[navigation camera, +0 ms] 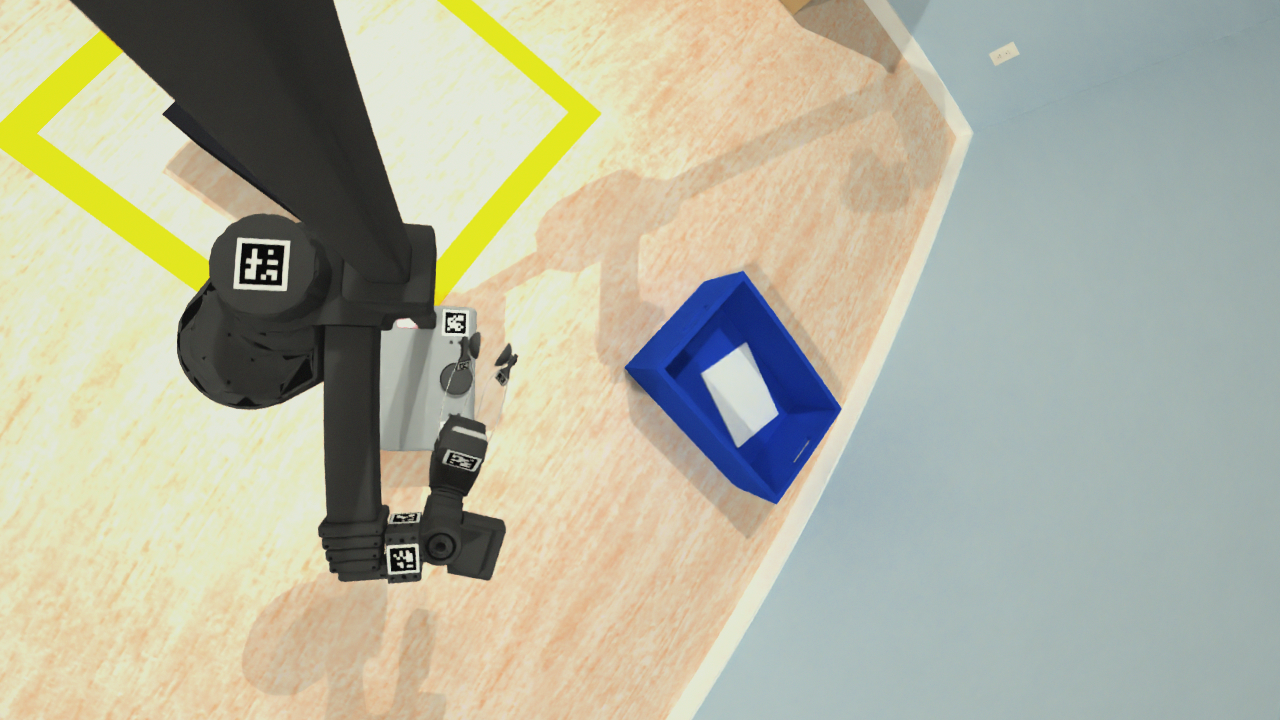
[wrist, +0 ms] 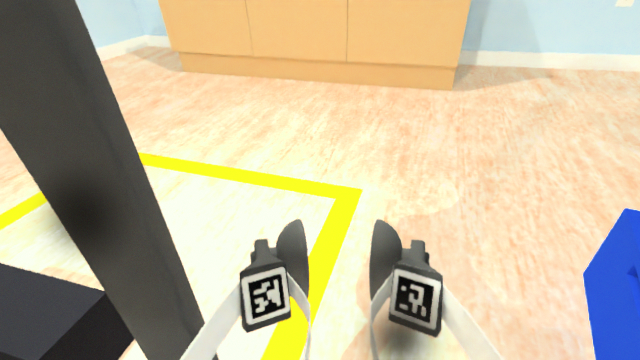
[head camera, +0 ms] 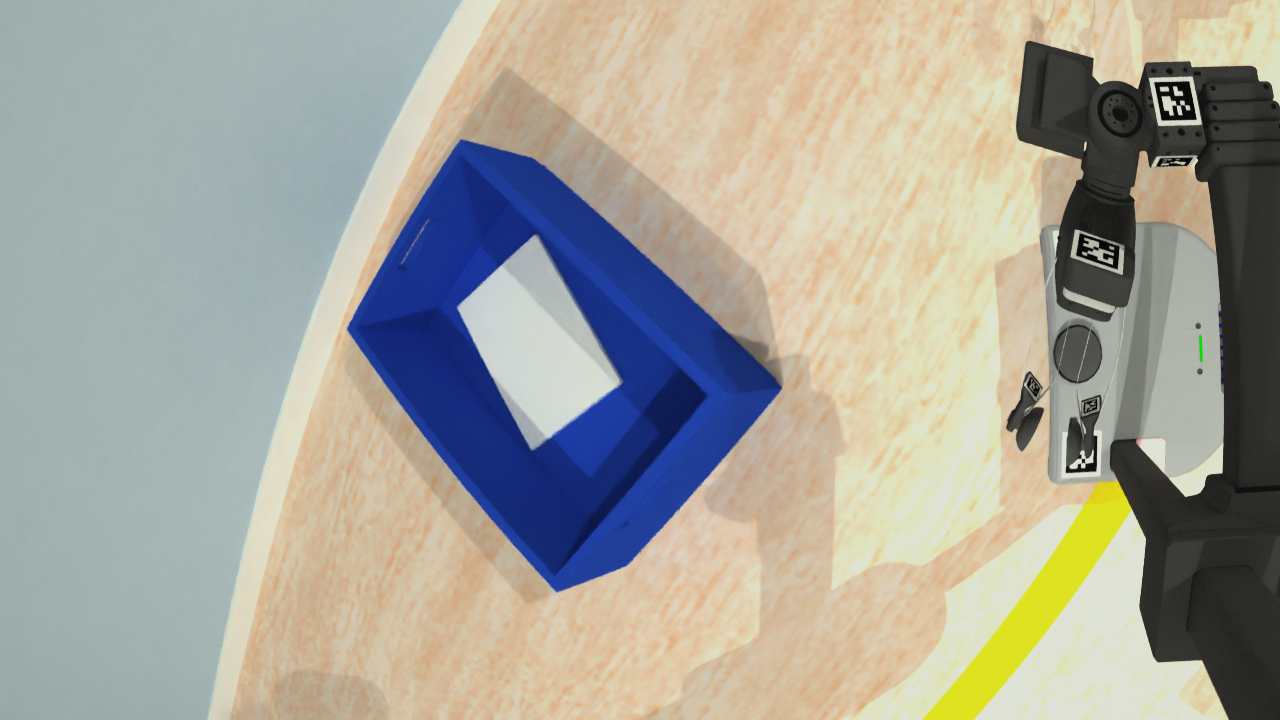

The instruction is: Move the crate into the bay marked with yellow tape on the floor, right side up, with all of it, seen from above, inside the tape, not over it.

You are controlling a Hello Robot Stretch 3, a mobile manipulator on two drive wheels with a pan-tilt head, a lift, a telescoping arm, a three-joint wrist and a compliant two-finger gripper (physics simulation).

Labels:
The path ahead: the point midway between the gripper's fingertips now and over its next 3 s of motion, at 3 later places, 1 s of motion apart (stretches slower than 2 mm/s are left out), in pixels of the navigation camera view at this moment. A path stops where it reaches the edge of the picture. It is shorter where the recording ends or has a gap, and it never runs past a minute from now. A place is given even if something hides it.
The gripper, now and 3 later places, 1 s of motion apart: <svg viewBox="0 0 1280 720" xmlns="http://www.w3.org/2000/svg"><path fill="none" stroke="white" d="M493 338L444 336L372 334L298 332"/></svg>

